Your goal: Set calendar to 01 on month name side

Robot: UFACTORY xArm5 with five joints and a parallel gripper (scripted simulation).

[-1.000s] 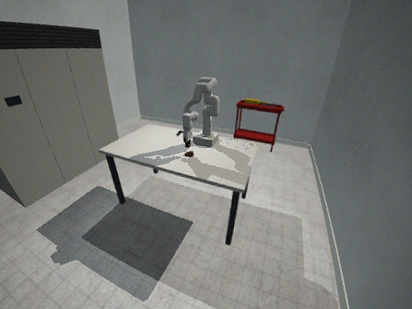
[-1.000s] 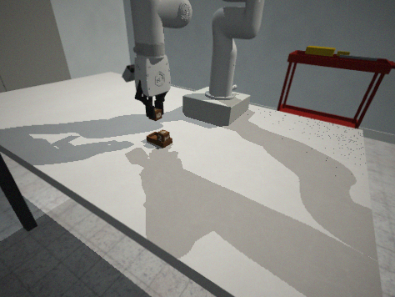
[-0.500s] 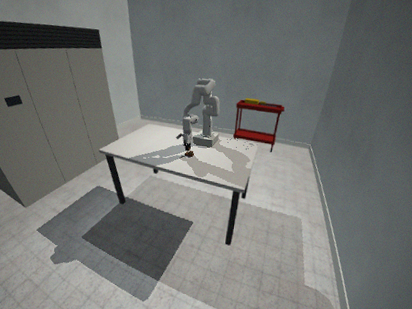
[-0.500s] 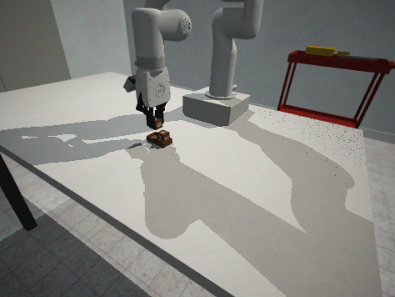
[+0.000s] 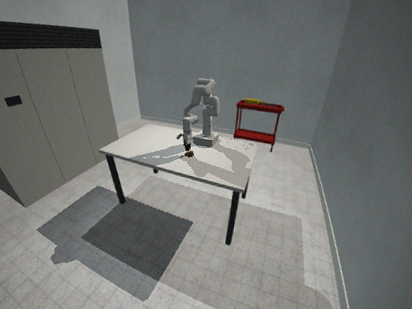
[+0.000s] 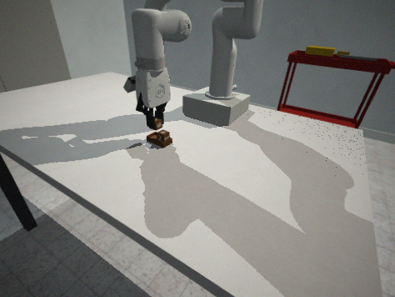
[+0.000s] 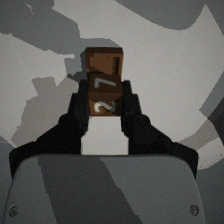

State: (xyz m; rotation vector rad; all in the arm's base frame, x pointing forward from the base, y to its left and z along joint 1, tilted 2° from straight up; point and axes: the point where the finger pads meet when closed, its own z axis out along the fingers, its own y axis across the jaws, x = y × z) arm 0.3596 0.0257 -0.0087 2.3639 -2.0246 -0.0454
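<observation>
My gripper is now 7 cm above the calendar tray and 1 cm to the right of it.
</observation>
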